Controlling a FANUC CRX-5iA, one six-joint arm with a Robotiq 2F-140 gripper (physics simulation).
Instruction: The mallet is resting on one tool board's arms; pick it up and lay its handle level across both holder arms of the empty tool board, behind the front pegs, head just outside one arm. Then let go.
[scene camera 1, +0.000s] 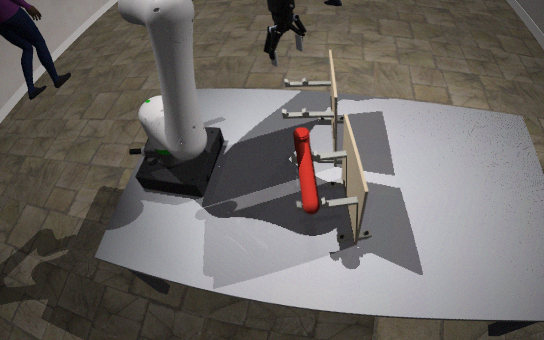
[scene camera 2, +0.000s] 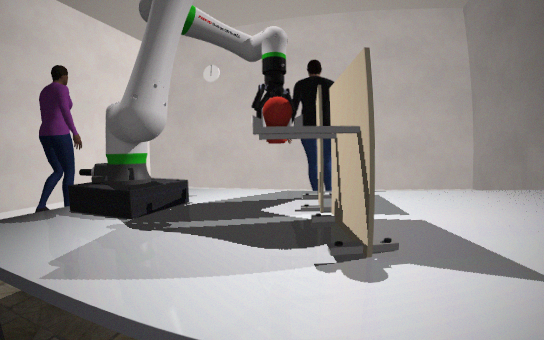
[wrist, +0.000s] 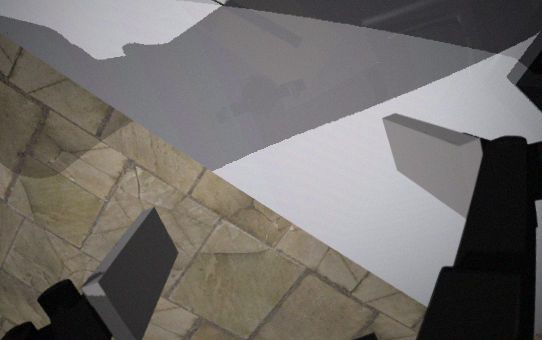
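Seen in the pictures: gripper, fingertip midpoint: (scene camera 1: 288, 57) (wrist: 275, 188); arm's base, link origin: (scene camera 2: 127, 182).
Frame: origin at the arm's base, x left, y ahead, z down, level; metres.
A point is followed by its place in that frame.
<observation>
The red mallet (scene camera 1: 307, 172) @(x -0.234, y 0.493, z -0.158 m) (scene camera 2: 277, 112) @(x -0.345, y 0.503, z -0.132 m) rests across both holder arms (scene camera 1: 340, 202) @(x -0.304, y 0.578, z -0.116 m) (scene camera 2: 310, 131) @(x -0.314, y 0.549, z -0.107 m) of the near tool board (scene camera 1: 356, 185) @(x -0.272, y 0.622, z -0.144 m) (scene camera 2: 352, 95) @(x -0.272, y 0.622, z -0.170 m), between the arms' front and rear pegs. Its head and handle are hard to tell apart. The other tool board (scene camera 1: 334, 95) @(x -0.029, y 0.580, z -0.244 m) (scene camera 2: 320, 150) @(x -0.040, y 0.580, z -0.081 m) stands farther back, and its two arms (scene camera 1: 307, 82) @(x 0.174, y 0.501, z -0.137 m) (scene camera 1: 307, 114) @(x 0.008, y 0.496, z -0.137 m) bear nothing. My gripper (scene camera 1: 286, 55) @(x 0.303, y 0.433, z -0.165 m) (wrist: 275, 188) @(x 0.303, y 0.433, z -0.165 m) is open and empty, beyond the far board's arms and apart from the mallet. In scene camera 2 it is partly hidden behind the mallet. The mallet does not show in the wrist view.
The robot's black base (scene camera 1: 180, 175) @(x -0.109, y 0.047, z 0.003 m) (scene camera 2: 127, 197) @(x -0.153, y 0.110, z 0.022 m) stands on the white table (scene camera 1: 450, 225) @(x -0.302, y 0.970, z 0.076 m) (scene camera 2: 200, 300) @(x -0.476, y 0.430, z 0.076 m), left of the boards. Both boards stand upright on low feet. The wrist view shows the table edge and the stone floor (wrist: 240, 285). Human figures (scene camera 2: 60, 110) (scene camera 2: 312, 100) stand beyond the table.
</observation>
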